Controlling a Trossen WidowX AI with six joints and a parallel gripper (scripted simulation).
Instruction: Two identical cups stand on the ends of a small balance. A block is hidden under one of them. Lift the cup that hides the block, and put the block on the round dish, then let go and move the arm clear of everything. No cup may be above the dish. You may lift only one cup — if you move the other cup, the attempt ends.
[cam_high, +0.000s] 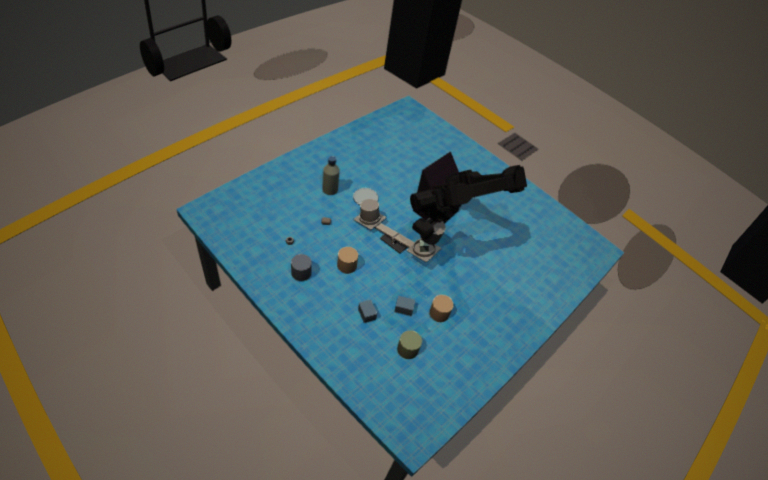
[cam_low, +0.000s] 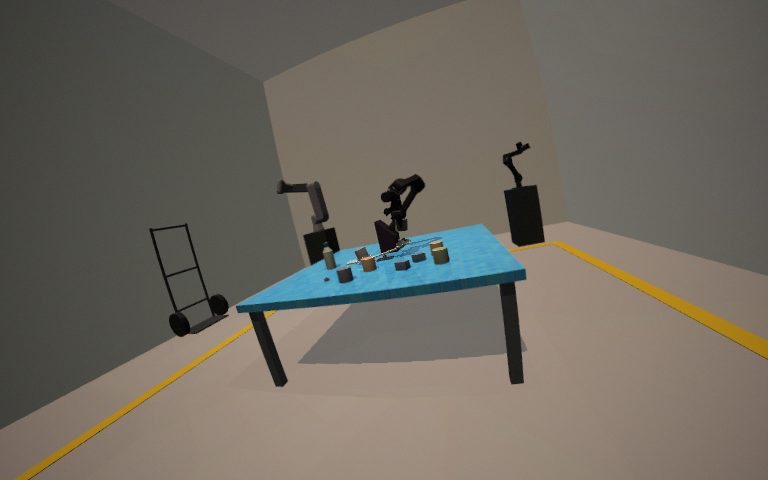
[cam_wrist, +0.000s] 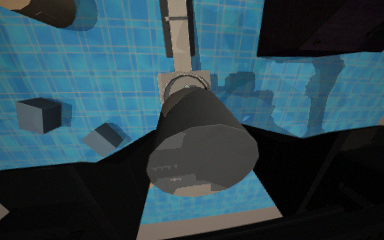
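The small pale green block is 1 cm to the right of my gripper tip and 8 cm below it. The rest, counted from my gripper tip: olive cylinder: 29 cm ahead, 21 cm to the left, 13 cm below; then small balance: 1 cm ahead, 14 cm to the right, 15 cm below; then grey cup: 2 cm to the left, 1 cm above.
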